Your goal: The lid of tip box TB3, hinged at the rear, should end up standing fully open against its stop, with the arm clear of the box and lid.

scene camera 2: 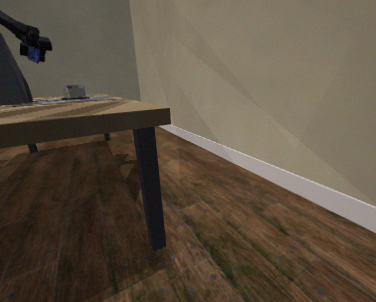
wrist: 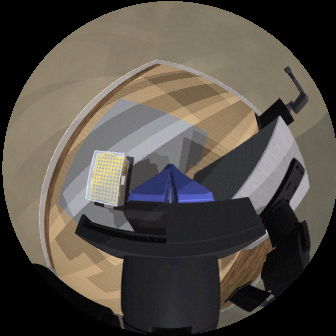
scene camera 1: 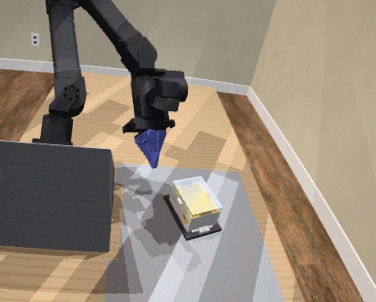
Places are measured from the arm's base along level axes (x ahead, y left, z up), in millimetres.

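Pixels of known places: gripper, fingertip midpoint: (scene camera 2: pixel 37 62) (wrist: pixel 170 168) (scene camera 1: pixel 154 168); arm's base, origin of the base link: (wrist: pixel 273 207) (scene camera 1: pixel 53 154).
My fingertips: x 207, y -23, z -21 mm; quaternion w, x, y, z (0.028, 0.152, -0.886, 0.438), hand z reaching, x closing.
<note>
For each thing: its middle in the pictures, then the offset to it from my fingertips. "*": a spot on its surface instead. Level surfaces: height alone.
- Tip box TB3, body centre: (wrist: pixel 108 178) (scene camera 1: pixel 194 204) (scene camera 2: pixel 73 92) dx +129, dy +27, dz -151 mm
- dark base, surface spot: (scene camera 1: pixel 190 236) * dx +103, dy -53, dz -182 mm
- grey mat, its level: dz -190 mm
Tip box TB3 (scene camera 1: pixel 204 222) (scene camera 2: pixel 75 92) (wrist: pixel 122 186) is a small pale box on a dark base (scene camera 1: pixel 190 236). Its clear lid (scene camera 1: pixel 196 194) (wrist: pixel 106 175) lies down over the top, with rows of yellow tips showing through; it looks closed. My gripper (scene camera 1: pixel 154 166) (scene camera 2: pixel 35 61) (wrist: pixel 170 168) is shut and empty, its blue fingertips together. In scene camera 1's view it hangs above the mat's rear edge, up and left of the box, apart from box and lid. The hinge is too small to make out.
A grey mat (scene camera 1: pixel 135 240) (wrist: pixel 165 125) lies under the box on the wooden table (scene camera 1: pixel 200 107) (scene camera 2: pixel 100 118). A large dark block (scene camera 1: pixel 52 195) (wrist: pixel 270 155) with a light top stands left of the mat in scene camera 1's view. The room walls stand beyond the table.
</note>
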